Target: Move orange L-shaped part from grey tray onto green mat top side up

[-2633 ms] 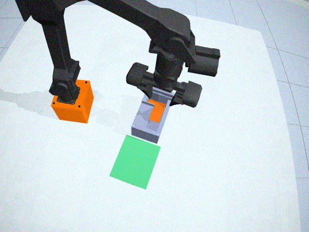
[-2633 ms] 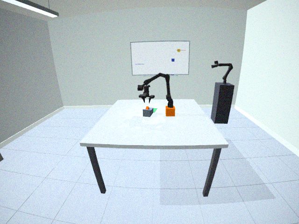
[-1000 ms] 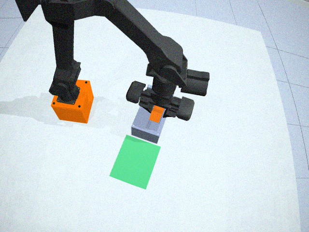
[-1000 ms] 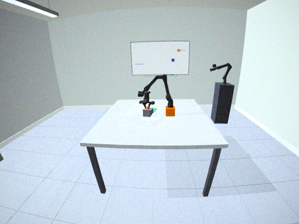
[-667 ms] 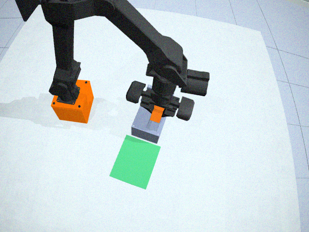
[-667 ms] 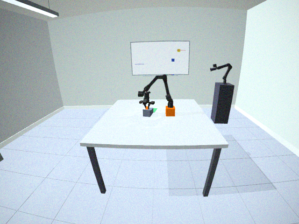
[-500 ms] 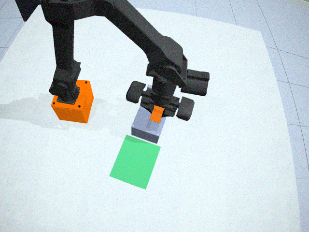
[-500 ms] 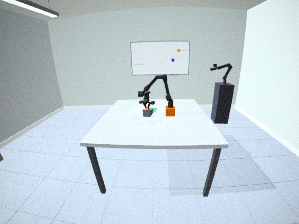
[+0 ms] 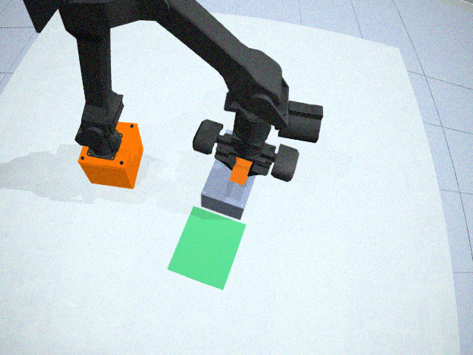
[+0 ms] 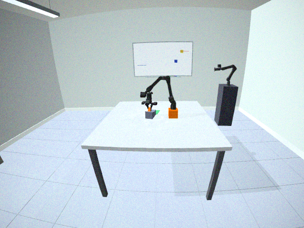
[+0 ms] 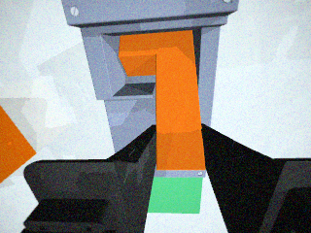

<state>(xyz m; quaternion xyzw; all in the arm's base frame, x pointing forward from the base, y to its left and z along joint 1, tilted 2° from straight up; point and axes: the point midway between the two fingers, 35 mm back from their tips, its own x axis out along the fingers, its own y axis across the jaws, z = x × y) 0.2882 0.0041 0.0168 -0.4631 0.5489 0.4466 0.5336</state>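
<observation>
Now: gripper tip 140 mm to the left of the green mat, 100 mm above it and 40 mm past it. From my gripper tip the other things lie so: orange l-shaped part (30 mm to the left, 30 mm below, 10 mm behind).
</observation>
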